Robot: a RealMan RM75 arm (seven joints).
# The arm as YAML. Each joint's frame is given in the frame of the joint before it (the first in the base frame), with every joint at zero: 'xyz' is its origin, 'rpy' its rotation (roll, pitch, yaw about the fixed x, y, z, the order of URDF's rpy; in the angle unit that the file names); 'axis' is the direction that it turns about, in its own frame. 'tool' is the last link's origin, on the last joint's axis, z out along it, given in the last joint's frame.
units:
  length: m
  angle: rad
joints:
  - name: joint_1
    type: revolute
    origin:
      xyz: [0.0, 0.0, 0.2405]
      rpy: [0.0, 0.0, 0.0]
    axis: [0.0, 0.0, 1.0]
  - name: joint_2
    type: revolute
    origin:
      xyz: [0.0, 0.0, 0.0]
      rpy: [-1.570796, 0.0, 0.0]
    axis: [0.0, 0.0, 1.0]
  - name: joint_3
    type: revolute
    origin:
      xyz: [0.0, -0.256, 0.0]
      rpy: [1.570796, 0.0, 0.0]
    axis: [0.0, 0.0, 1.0]
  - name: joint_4
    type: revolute
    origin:
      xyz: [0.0, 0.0, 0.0]
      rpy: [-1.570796, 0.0, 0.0]
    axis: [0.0, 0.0, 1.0]
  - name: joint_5
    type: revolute
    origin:
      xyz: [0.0, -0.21, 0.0]
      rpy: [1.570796, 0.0, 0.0]
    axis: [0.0, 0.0, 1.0]
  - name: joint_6
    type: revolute
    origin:
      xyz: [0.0, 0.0, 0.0]
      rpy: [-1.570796, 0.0, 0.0]
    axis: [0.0, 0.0, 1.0]
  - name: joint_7
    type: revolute
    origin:
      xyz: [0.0, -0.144, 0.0]
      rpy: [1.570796, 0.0, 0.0]
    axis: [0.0, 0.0, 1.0]
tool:
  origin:
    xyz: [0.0, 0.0, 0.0]
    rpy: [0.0, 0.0, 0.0]
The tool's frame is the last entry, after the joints.
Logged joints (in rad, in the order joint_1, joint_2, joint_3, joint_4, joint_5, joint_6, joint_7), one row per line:
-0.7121 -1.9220 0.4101 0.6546 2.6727 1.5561 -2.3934
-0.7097 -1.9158 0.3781 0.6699 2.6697 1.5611 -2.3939
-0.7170 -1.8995 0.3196 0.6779 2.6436 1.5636 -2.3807
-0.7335 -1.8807 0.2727 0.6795 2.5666 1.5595 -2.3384
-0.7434 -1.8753 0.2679 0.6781 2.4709 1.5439 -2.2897
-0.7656 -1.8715 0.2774 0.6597 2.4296 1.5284 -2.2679
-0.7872 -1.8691 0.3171 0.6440 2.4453 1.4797 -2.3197
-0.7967 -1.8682 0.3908 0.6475 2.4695 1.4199 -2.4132
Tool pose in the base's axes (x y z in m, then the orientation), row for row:
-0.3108 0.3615 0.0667 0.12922 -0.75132 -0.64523 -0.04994
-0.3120 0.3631 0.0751 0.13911 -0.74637 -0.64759 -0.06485
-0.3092 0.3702 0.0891 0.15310 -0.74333 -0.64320 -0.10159
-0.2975 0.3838 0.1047 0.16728 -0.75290 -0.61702 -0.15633
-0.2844 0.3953 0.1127 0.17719 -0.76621 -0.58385 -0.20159
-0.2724 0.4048 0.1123 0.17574 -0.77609 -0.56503 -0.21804
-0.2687 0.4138 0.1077 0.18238 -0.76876 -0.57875 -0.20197
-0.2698 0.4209 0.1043 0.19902 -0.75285 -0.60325 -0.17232
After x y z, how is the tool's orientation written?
As a quaternion, w x y z.
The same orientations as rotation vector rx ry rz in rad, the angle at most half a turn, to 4 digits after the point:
-2.1839 -1.8756 -0.1452
-2.1574 -1.8719 -0.1875
-2.1319 -1.8447 -0.2914
-2.1424 -1.7558 -0.4448
-2.1685 -1.6524 -0.5705
-2.1982 -1.6004 -0.6176
-2.1695 -1.6333 -0.5700
-2.1056 -1.6872 -0.4819

